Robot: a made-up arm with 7 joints. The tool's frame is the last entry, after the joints.
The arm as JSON. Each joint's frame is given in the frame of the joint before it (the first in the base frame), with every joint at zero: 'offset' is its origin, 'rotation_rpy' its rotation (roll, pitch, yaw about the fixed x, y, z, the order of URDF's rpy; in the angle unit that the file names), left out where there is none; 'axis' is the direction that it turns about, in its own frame. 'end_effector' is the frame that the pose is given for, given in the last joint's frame.
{
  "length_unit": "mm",
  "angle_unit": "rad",
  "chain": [
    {
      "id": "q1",
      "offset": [
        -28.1,
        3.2,
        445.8
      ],
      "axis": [
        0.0,
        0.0,
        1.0
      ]
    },
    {
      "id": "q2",
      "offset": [
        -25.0,
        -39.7,
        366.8
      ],
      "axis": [
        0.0,
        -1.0,
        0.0
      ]
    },
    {
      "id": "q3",
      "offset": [
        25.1,
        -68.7,
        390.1
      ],
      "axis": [
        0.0,
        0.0,
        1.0
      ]
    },
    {
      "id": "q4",
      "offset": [
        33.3,
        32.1,
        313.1
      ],
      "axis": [
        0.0,
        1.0,
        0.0
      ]
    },
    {
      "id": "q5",
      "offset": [
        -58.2,
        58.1,
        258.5
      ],
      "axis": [
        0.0,
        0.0,
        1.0
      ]
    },
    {
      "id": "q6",
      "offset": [
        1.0,
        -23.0,
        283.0
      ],
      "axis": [
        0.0,
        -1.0,
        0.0
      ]
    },
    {
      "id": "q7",
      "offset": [
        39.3,
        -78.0,
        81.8
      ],
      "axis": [
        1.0,
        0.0,
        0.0
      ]
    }
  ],
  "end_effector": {
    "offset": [
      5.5,
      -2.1,
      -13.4
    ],
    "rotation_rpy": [
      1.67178,
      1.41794,
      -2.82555
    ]
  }
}
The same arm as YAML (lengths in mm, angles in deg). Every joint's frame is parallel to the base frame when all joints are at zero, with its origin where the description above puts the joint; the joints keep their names.
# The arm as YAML. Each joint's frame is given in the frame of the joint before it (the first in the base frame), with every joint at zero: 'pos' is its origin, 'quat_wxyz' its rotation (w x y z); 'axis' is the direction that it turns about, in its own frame. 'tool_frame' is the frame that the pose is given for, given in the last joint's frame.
length_unit: mm
angle_unit: deg
joints:
  - joint: q1
    pos: [-28.1, 3.2, 445.8]
    quat_wxyz: [1.0, 0.0, 0.0, 0.0]
    axis: [0.0, 0.0, 1.0]
  - joint: q2
    pos: [-25.0, -39.7, 366.8]
    quat_wxyz: [1.0, 0.0, 0.0, 0.0]
    axis: [0.0, -1.0, 0.0]
  - joint: q3
    pos: [25.1, -68.7, 390.1]
    quat_wxyz: [1.0, 0.0, 0.0, 0.0]
    axis: [0.0, 0.0, 1.0]
  - joint: q4
    pos: [33.3, 32.1, 313.1]
    quat_wxyz: [1.0, 0.0, 0.0, 0.0]
    axis: [0.0, 1.0, 0.0]
  - joint: q5
    pos: [-58.2, 58.1, 258.5]
    quat_wxyz: [1.0, 0.0, 0.0, 0.0]
    axis: [0.0, 0.0, 1.0]
  - joint: q6
    pos: [1.0, -23.0, 283.0]
    quat_wxyz: [1.0, 0.0, 0.0, 0.0]
    axis: [0.0, -1.0, 0.0]
  - joint: q7
    pos: [39.3, -78.0, 81.8]
    quat_wxyz: [1.0, 0.0, 0.0, 0.0]
    axis: [1.0, 0.0, 0.0]
tool_frame:
  pos: [5.5, -2.1, -13.4]
  quat_wxyz: [0.396904, -0.519718, 0.487409, 0.578613]

